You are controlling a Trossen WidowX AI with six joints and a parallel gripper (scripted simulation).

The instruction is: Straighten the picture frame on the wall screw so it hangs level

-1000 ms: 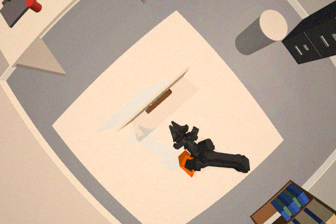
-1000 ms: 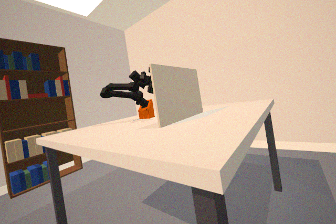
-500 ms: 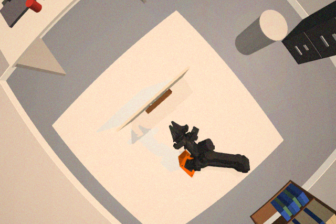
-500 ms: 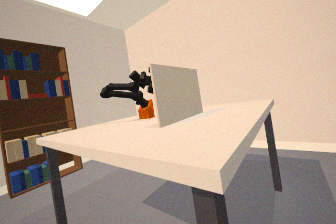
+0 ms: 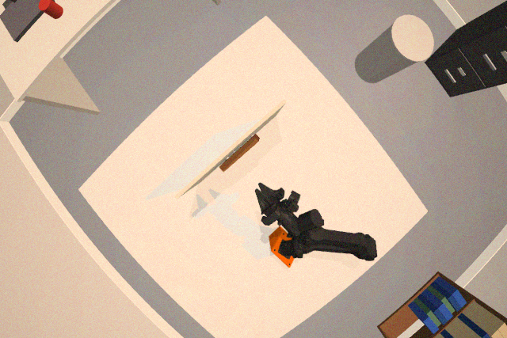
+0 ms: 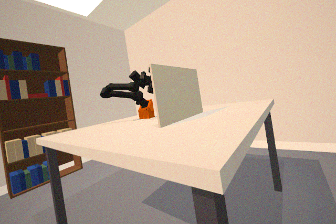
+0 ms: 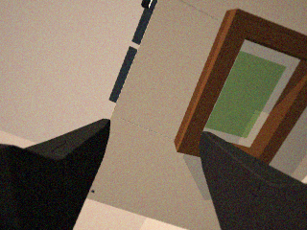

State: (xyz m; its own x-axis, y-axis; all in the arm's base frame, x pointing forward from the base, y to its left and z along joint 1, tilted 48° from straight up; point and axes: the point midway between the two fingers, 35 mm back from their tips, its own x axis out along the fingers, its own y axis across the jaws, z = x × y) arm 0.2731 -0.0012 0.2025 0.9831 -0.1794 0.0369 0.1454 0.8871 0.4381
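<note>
My gripper tip is now 12 cm short of the picture frame, 11 cm above it and 4 cm to the left of it. Also, from my gripper tip: upright wall panel (14 cm ahead, 12 cm below, 3 cm to the right).
</note>
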